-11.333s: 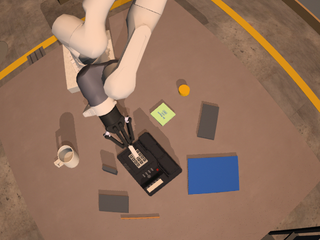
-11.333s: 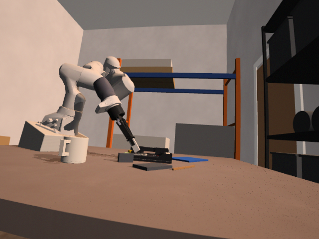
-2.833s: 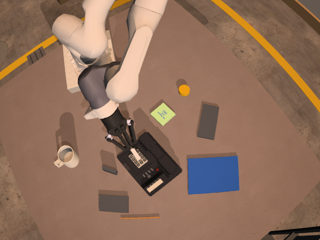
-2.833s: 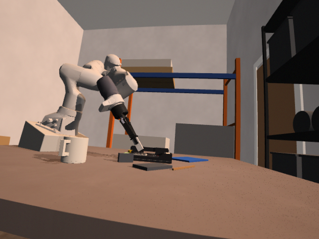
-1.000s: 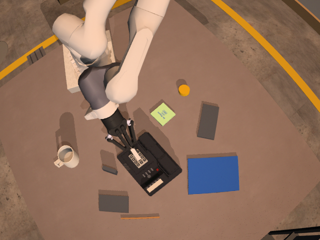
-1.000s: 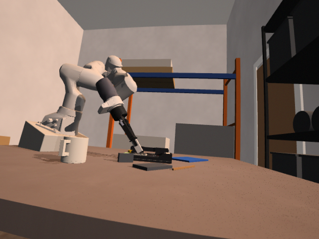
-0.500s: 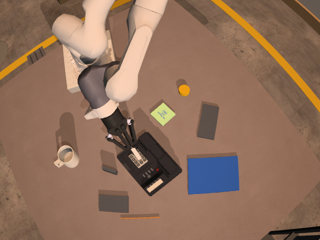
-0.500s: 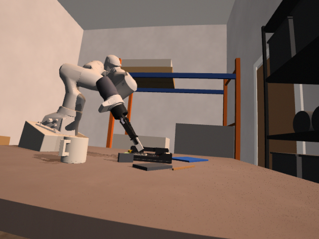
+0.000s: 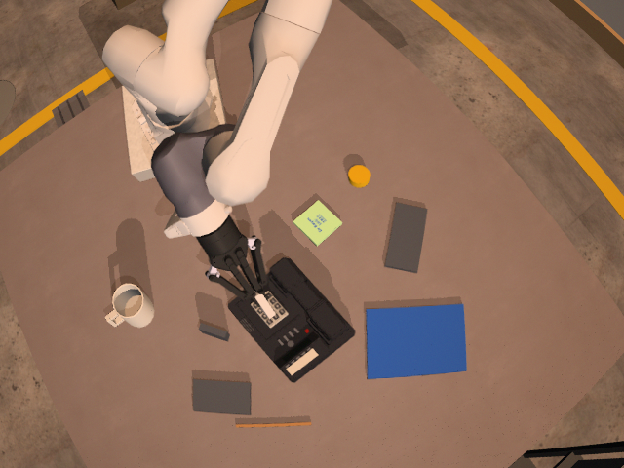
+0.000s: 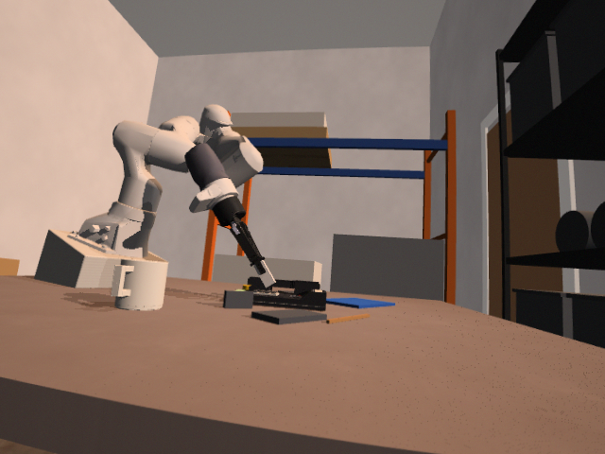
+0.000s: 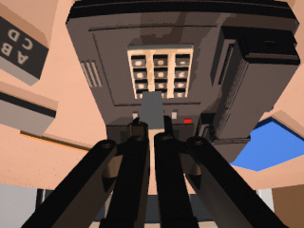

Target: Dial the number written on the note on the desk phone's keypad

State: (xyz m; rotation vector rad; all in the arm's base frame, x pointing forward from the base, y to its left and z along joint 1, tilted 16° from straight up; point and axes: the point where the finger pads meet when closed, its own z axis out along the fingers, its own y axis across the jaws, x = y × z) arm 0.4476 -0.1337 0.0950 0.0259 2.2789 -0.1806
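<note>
Now: hand 5 cm short of the handset, 8 cm to the right of it and 3 cm above it. The rest, counted from my hand: pencil 19 cm ahead, 17 cm to the right, 7 cm below; then grey block 4 cm behind, 11 cm to the right, 6 cm below; then note 7 cm behind, 22 cm to the left, 7 cm below.
</note>
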